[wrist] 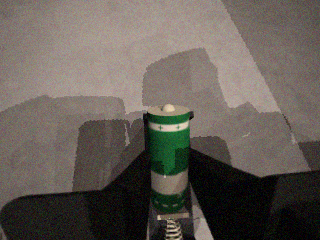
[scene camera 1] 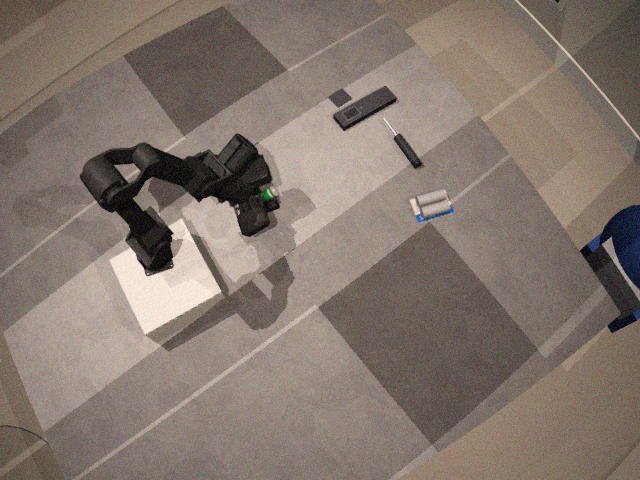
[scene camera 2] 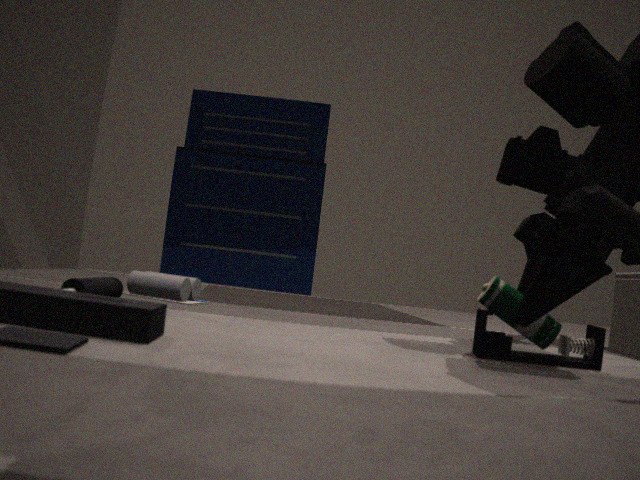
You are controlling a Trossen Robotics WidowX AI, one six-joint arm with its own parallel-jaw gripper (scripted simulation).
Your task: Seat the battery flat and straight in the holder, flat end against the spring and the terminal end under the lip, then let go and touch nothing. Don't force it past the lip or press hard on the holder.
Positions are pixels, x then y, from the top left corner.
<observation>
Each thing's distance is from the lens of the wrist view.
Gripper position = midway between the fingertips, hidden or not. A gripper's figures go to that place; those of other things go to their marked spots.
my gripper [wrist: 166,154]: 12 cm
battery [wrist: 168,132]: 8 cm
</observation>
